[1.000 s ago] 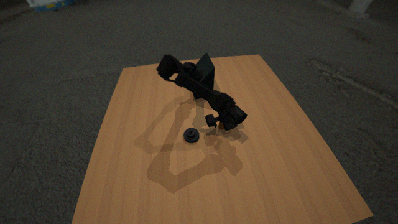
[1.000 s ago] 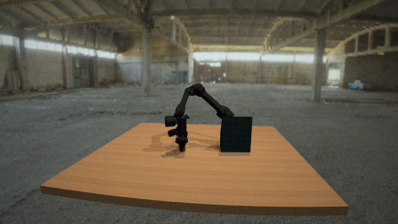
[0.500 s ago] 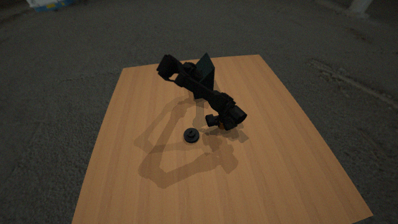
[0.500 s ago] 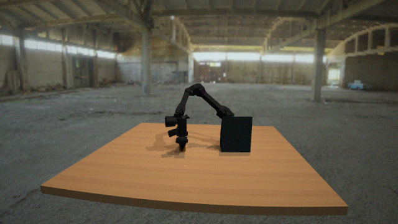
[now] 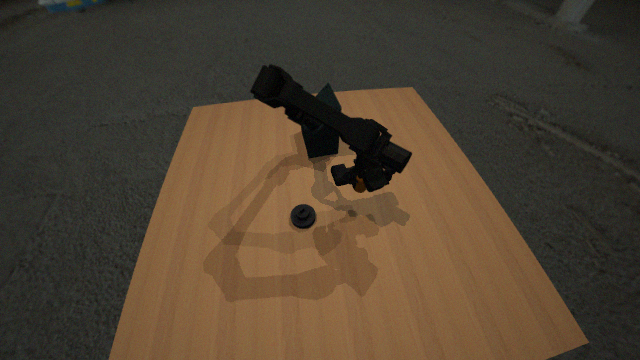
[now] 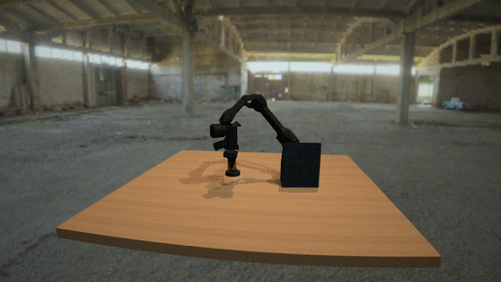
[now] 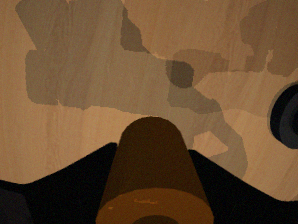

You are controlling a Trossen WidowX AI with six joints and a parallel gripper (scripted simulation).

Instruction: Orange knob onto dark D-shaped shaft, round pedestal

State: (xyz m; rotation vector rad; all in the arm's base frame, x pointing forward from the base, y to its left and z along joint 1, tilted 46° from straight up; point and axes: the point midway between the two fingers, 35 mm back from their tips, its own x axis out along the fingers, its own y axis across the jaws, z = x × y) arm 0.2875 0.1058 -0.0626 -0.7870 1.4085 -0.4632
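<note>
Right now my gripper tip is 19 cm to the left of the dark round pedestal, 7 cm above it and 4 cm short of it. Also, from my gripper tip: orange knob (2 cm above).
</note>
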